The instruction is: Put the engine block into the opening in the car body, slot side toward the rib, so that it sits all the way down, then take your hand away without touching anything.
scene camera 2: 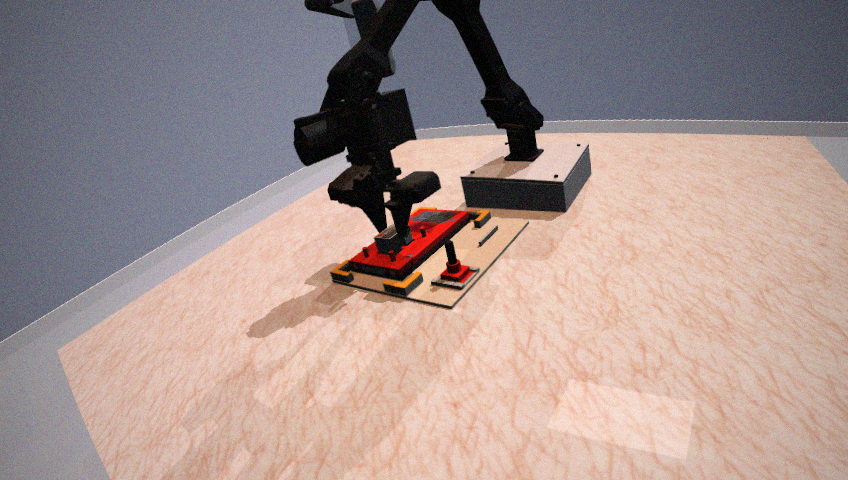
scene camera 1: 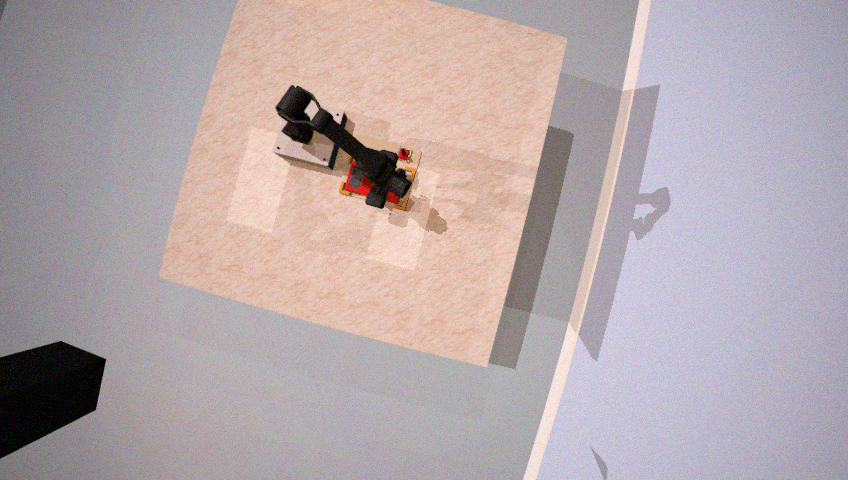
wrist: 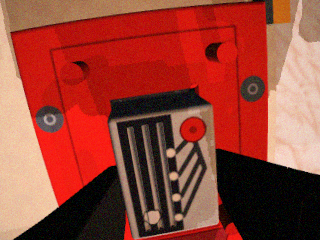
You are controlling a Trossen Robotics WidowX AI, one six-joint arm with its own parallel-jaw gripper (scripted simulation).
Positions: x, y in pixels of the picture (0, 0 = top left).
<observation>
gripper: holds an engine block [scene camera 2: 387, 240]
</observation>
